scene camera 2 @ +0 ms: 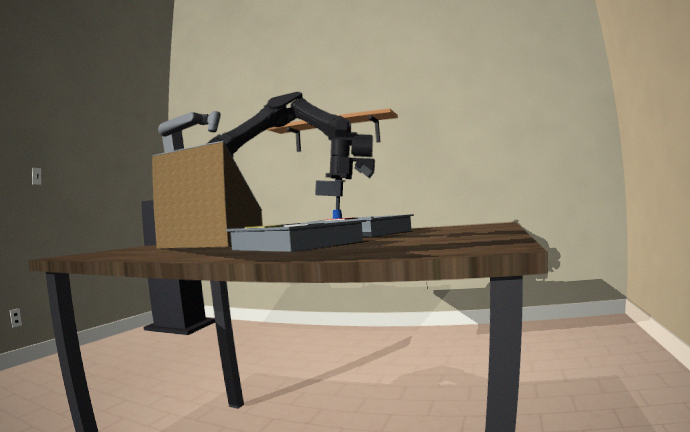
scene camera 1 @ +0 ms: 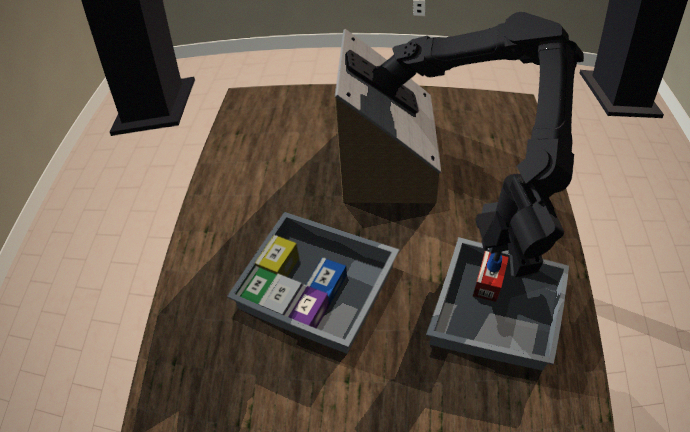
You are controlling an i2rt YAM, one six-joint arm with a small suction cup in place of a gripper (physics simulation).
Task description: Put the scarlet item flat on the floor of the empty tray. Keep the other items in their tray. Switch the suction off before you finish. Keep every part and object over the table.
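Frame: origin at the arm's base, x ahead, y left, z up, level; centimetres.
Where they show: hand at its tool point: [scene camera 1: 492,268]; arm's base at its link origin: [scene camera 2: 198,176] [scene camera 1: 381,83].
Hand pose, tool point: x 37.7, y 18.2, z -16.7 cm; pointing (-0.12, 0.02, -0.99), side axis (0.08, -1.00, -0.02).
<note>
Each offset is from my tool point to the top centre of the thing. Level surfaces: height alone.
The scarlet box [scene camera 1: 487,285] [scene camera 2: 348,219] is upright inside the right tray {dx +7.6, dy +1.0, dz +0.7 cm} [scene camera 1: 491,348] [scene camera 2: 391,225], toward its back left part, apart from the walls. My suction cup [scene camera 1: 493,268] [scene camera 2: 337,215], blue, is on the box's top face and holds it. In scene camera 2 a thin red strip of its top shows above the near tray's rim. Its underside is hidden, so I cannot tell whether it touches the tray floor. The left tray [scene camera 1: 325,340] [scene camera 2: 262,241] holds a yellow box {dx -6.4, dy -41.0, dz +0.9 cm} [scene camera 1: 276,254], a green box {dx +0.5, dy -44.4, dz +0.3 cm} [scene camera 1: 258,286], a white box {dx +2.9, dy -39.9, dz +0.9 cm} [scene camera 1: 279,295], a blue box {dx -1.7, dy -31.8, dz -0.8 cm} [scene camera 1: 328,277] and a purple box {dx +5.1, dy -35.3, dz +0.3 cm} [scene camera 1: 309,306].
The sloped arm mount [scene camera 1: 389,173] [scene camera 2: 190,198] stands on the wooden table {dz -4.3 cm} [scene camera 1: 274,132] [scene camera 2: 448,254], behind the two trays. The arm reaches over the right tray's back wall. An orange shelf [scene camera 2: 384,114] is on the wall behind the arm in scene camera 2.
</note>
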